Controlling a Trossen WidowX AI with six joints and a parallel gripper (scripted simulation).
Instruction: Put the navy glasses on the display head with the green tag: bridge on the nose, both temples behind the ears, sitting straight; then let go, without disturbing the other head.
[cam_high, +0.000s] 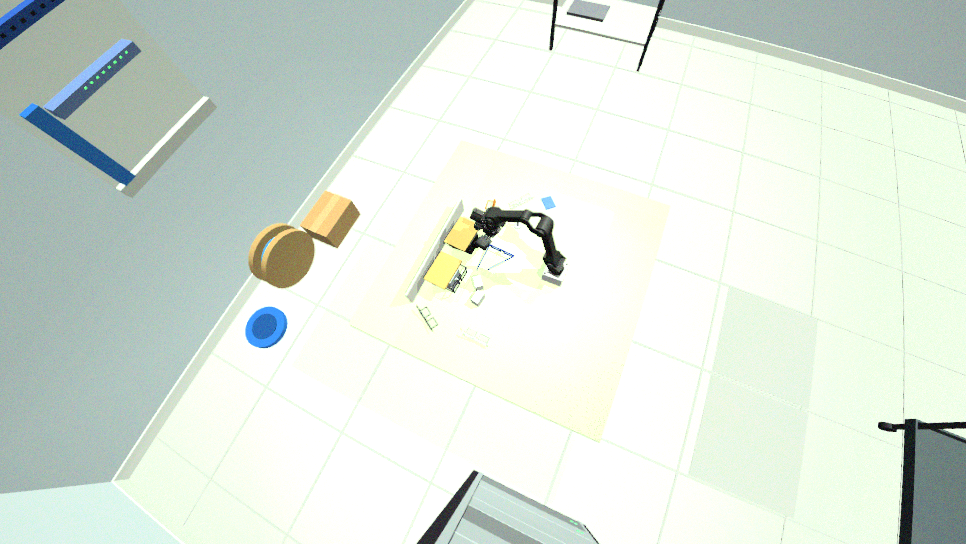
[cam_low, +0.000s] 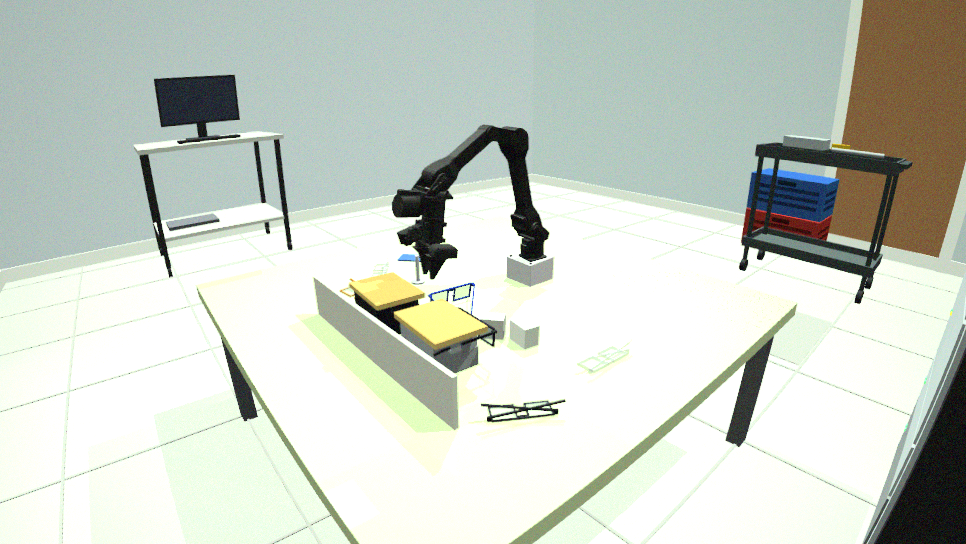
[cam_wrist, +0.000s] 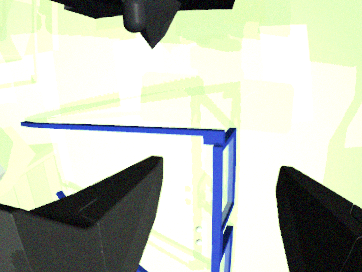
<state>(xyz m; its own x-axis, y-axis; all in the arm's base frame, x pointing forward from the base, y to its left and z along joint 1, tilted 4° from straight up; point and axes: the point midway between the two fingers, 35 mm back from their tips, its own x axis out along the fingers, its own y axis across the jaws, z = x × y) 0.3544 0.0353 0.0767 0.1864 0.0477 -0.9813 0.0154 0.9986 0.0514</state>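
My gripper tip is 110 mm short of the dark display head, 40 mm to the right of it and 40 mm above it. Also, from my gripper tip: low white wall (220 mm ahead, 170 mm to the left, 40 mm below).
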